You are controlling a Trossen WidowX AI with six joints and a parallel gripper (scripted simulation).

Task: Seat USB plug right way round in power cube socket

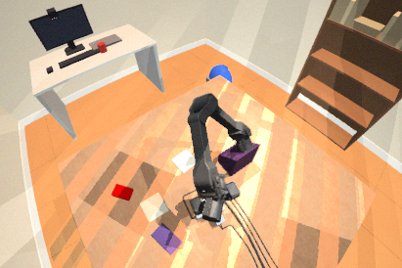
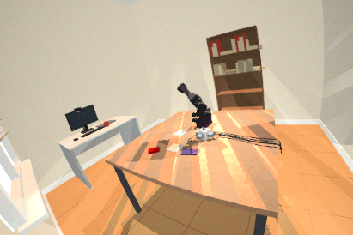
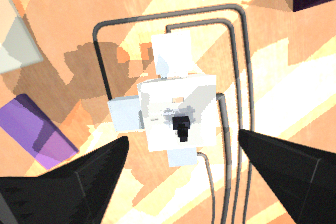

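My gripper tip is 20 mm above the black USB plug. Also, from my gripper tip: red block (340 mm ahead, 290 mm to the right, 100 mm below); then light purple block (240 mm ahead, 100 mm below, 10 mm to the left).
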